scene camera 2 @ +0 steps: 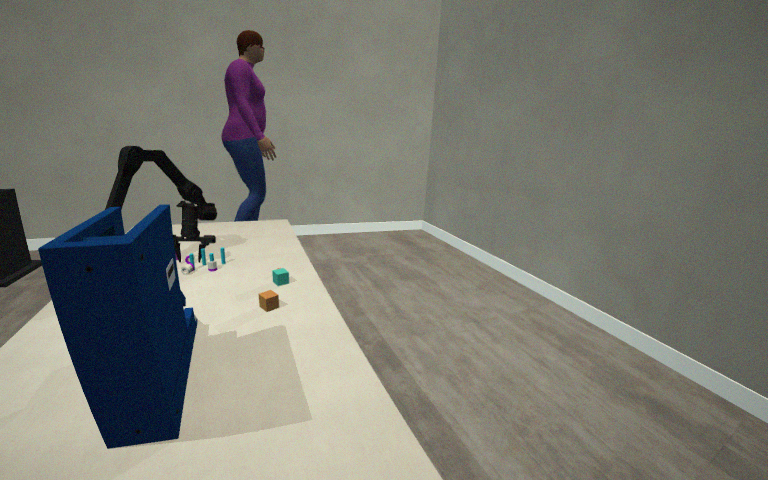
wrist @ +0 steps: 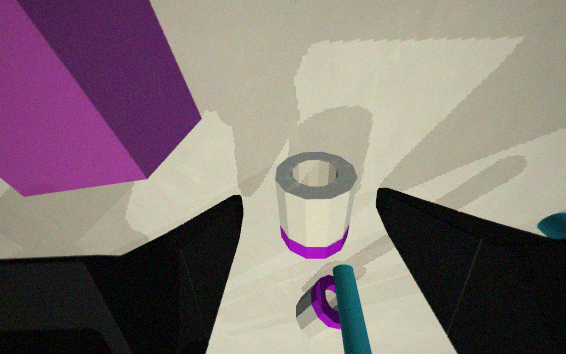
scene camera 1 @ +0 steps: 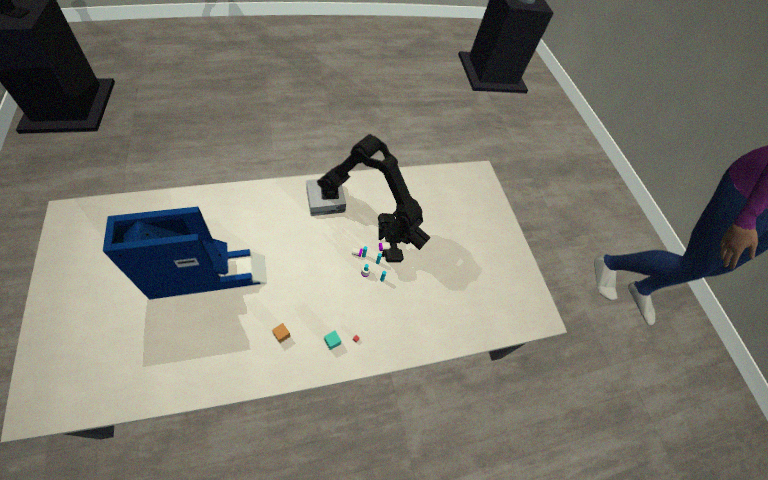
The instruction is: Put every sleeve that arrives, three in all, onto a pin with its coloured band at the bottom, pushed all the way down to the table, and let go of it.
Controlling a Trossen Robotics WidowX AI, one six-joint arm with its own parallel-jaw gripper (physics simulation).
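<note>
One white sleeve [scene camera 1: 365, 272] [scene camera 2: 212, 265] stands upright around a teal pin, purple band at the bottom. Another sleeve [scene camera 1: 356, 253] [scene camera 2: 187, 270] [wrist: 319, 310] lies on its side beside a bare pin [scene camera 1: 364, 251] [wrist: 352, 315]. A third sleeve [scene camera 1: 385, 246] [wrist: 315, 215] lies near the gripper, its grey open end facing the wrist camera and its purple band toward the pins. Two more bare pins [scene camera 1: 378, 258] [scene camera 1: 383, 276] stand nearby. My gripper [scene camera 1: 392, 254] [scene camera 2: 189, 255] [wrist: 308, 200] is open and empty, its fingers either side of the third sleeve in the wrist view; their exact height is unclear.
A magenta block [wrist: 100, 100] is close at the upper left of the wrist view. A blue dispenser [scene camera 1: 164, 274] [scene camera 2: 130, 339] stands on the table. Orange [scene camera 1: 280, 332] [scene camera 2: 269, 300], teal [scene camera 1: 332, 339] [scene camera 2: 280, 276] and small red [scene camera 1: 356, 338] cubes lie near one edge. A person [scene camera 2: 243, 101] stands beyond the table.
</note>
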